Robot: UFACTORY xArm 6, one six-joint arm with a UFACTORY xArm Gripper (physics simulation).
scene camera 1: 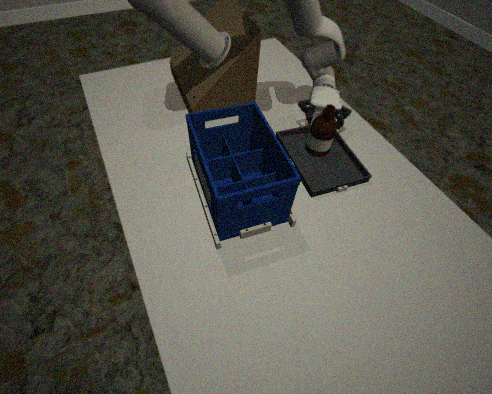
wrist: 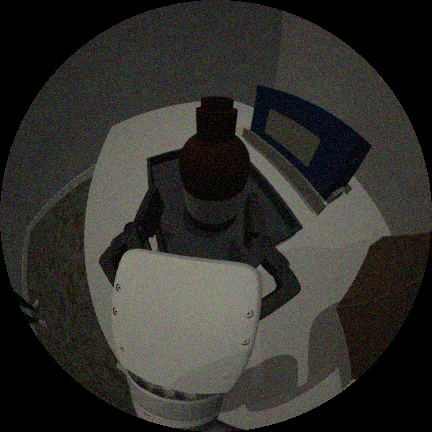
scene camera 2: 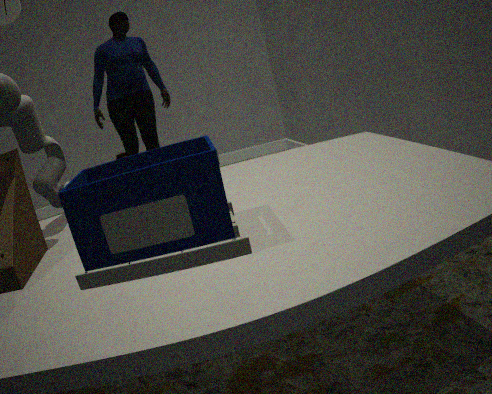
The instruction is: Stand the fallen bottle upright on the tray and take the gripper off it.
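Pixels of known places: gripper, fingertip midpoint: (wrist: 201, 197); arm's base at its link origin: (scene camera 1: 215, 51).
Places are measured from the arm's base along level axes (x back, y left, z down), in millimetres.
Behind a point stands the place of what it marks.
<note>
The brown bottle (scene camera 1: 324, 131) {x -399, y 153, z 65 mm} (wrist: 215, 165) {x -345, y 190, z 58 mm} with a pale label stands upright on the dark tray (scene camera 1: 332, 172) {x -475, y 158, z 163 mm} (wrist: 167, 175) {x -484, y 211, z 163 mm}, near the tray's end on the robot's side. In scene camera 2 a small dark tip shows above the crate's far rim, and the tray is hidden there. My gripper (scene camera 1: 325, 120) {x -348, y 203, z 92 mm} (wrist: 201, 197) {x -348, y 203, z 92 mm} is open and holds nothing. Its fingers are spread wide, low behind the bottle on the robot's side. A gap shows between each finger and the bottle in the wrist view. The gripper is hidden behind the crate in scene camera 2.
A blue divided crate (scene camera 1: 257, 212) {x -546, y -143, z 83 mm} (scene camera 2: 80, 215) {x -292, y -202, z 40 mm} (wrist: 340, 155) {x -302, y -18, z 48 mm} stands beside the tray, with pale rails along its base. A brown wooden block (scene camera 1: 225, 85) {x -105, y -16, z 54 mm} (scene camera 2: 30, 225) {x -110, y 31, z 84 mm} (wrist: 390, 300) stands behind the crate. A person (scene camera 2: 125, 70) stands beyond the table.
</note>
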